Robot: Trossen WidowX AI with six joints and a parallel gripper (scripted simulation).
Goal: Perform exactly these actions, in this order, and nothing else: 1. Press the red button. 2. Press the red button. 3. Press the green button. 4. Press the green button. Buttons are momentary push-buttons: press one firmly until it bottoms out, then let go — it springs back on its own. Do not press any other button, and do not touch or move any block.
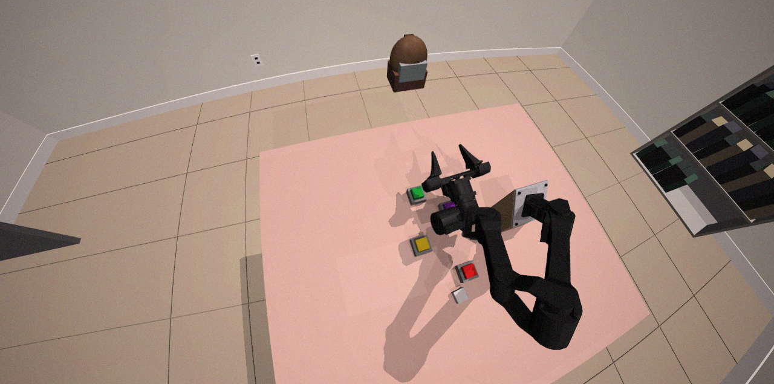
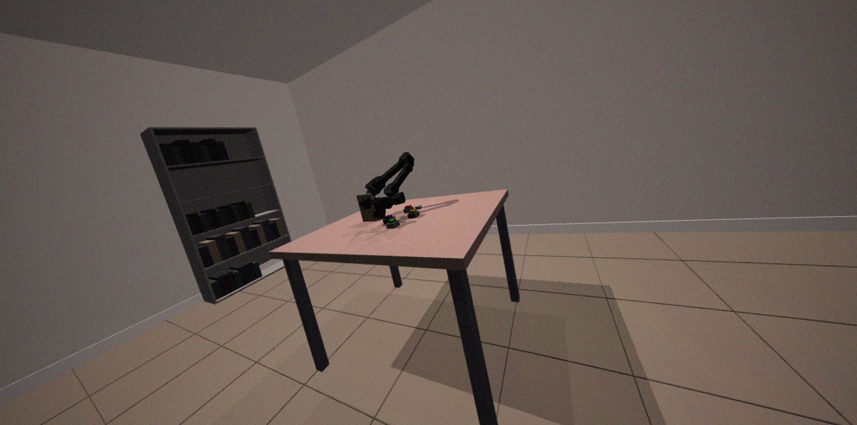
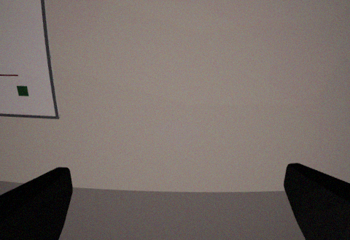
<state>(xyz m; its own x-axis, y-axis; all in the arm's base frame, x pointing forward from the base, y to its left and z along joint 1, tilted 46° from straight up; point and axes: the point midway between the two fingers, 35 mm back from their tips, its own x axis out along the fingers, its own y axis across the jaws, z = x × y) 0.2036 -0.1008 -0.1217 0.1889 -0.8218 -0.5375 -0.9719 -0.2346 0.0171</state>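
My gripper tip is now 140 mm to the right of the purple button, 120 mm above it and 10 mm past it. The rest, counted from my gripper tip: green button (120 mm below, 80 mm to the left, 80 mm ahead); then yellow button (230 mm to the left, 120 mm below, 90 mm ahead); then red button (320 mm to the left, 120 mm below, 20 mm behind).
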